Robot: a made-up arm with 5 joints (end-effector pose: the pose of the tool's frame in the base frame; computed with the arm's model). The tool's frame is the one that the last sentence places. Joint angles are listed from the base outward.
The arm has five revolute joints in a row. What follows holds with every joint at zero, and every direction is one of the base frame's.
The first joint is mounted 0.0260 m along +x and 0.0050 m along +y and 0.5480 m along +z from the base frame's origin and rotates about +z.
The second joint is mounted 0.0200 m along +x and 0.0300 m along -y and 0.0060 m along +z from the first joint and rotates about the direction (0, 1, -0.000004).
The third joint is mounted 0.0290 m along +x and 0.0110 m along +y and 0.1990 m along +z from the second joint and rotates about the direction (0, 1, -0.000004).
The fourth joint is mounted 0.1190 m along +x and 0.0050 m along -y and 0.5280 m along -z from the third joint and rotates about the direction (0, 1, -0.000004).
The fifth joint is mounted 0.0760 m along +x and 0.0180 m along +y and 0.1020 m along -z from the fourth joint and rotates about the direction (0, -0.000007, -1).
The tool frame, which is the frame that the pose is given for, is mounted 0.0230 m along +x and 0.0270 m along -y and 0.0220 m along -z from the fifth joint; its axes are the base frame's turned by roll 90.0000, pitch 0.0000 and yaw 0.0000 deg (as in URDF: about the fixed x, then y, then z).
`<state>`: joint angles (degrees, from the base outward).
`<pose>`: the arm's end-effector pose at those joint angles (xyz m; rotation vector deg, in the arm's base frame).
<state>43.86 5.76 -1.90 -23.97 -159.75</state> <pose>0.1906 0.2010 0.1198 43.43 -108.29 -131.32</pose>
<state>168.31 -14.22 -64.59 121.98 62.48</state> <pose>-0.4569 0.1446 0.6350 21.18 54.16 83.41</pose>
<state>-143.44 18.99 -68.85 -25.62 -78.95</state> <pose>-0.5611 -0.4446 0.5557 8.30 -16.96 -54.38</pose>
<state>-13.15 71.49 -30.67 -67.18 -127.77</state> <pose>0.1226 0.0119 0.0382 30.16 72.07 86.86</pose>
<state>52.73 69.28 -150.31 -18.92 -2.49</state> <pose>0.5730 0.6711 0.7526 102.85 -45.42 113.93</pose>
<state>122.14 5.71 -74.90 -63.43 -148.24</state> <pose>-0.3433 0.5381 0.8087 60.48 74.88 -144.53</pose>
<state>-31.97 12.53 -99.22 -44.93 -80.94</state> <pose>0.5820 -0.3273 0.9921 -33.65 -29.03 58.54</pose>
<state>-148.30 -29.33 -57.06 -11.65 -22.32</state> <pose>-0.4877 -0.2861 0.9510 -40.36 -57.35 -46.39</pose>
